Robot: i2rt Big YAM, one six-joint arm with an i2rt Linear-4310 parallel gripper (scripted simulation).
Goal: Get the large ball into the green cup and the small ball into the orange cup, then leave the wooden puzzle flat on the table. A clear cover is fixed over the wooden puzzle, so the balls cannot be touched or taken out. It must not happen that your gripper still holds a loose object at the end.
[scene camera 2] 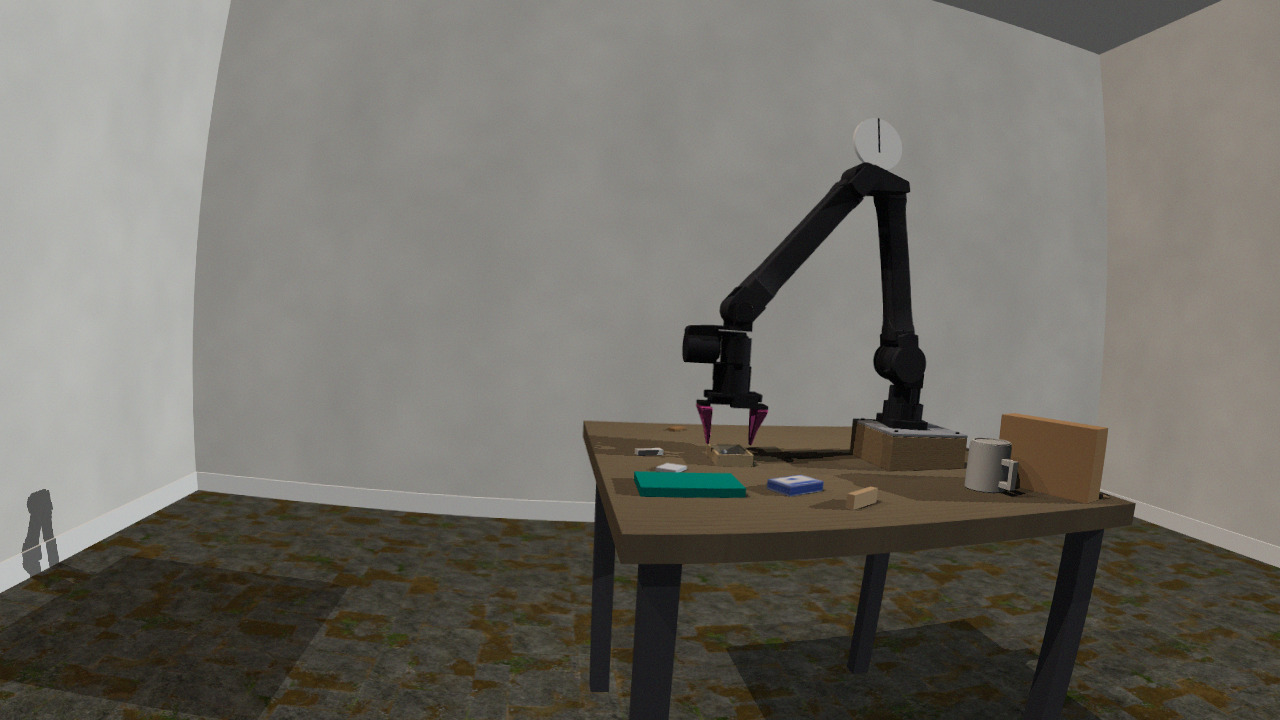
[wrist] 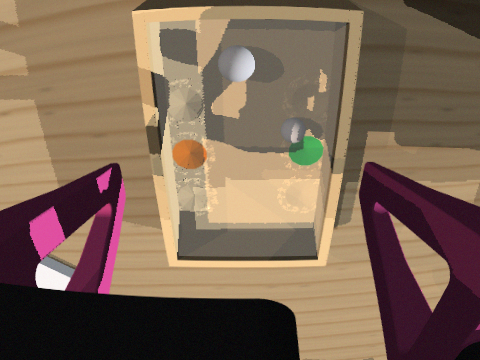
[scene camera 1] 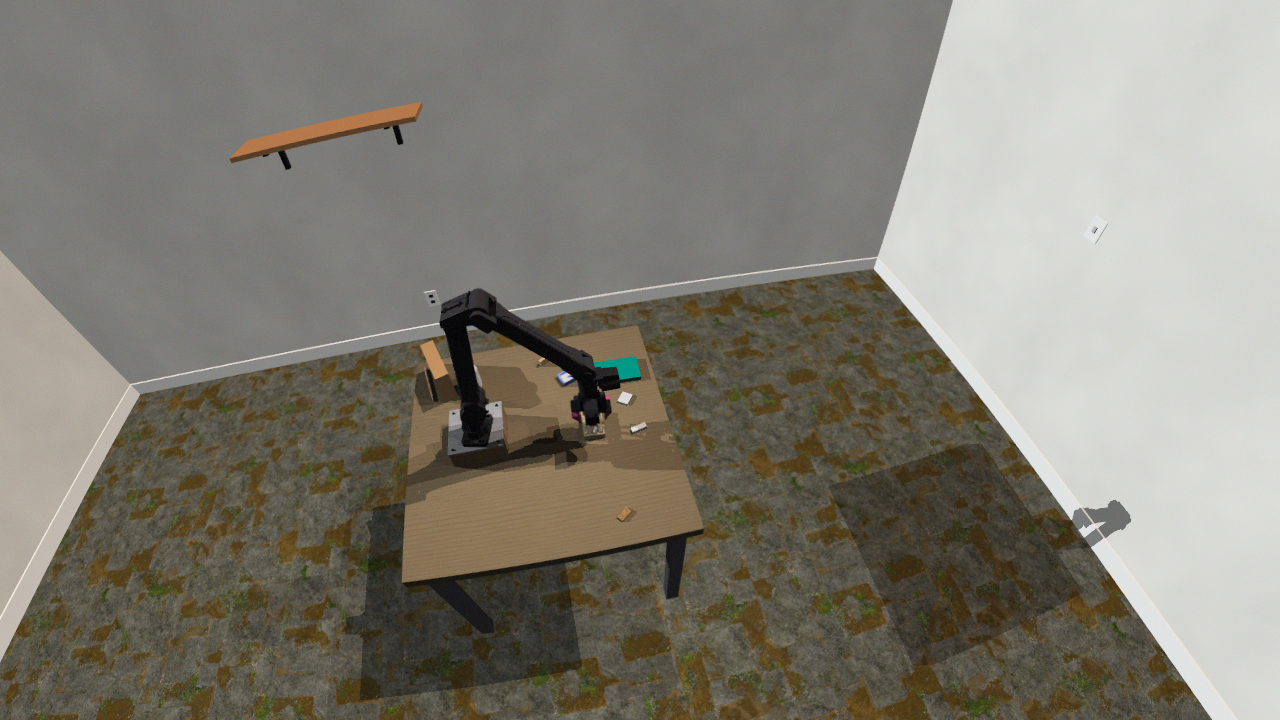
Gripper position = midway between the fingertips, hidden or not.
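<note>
I see a wooden puzzle (wrist: 247,117) and a brown box (scene camera 2: 1064,459), and I see the brown box (scene camera 1: 440,374) as well. There is also a white mug (scene camera 2: 988,465), and the white mug is out of frame in the wrist view. A teal flat block (scene camera 2: 649,484) is in the scene too, though the teal flat block is out of frame in the wrist view. As for my own gripper (scene camera 2: 728,444), I can see it, and I see my gripper (wrist: 242,178) again.
</note>
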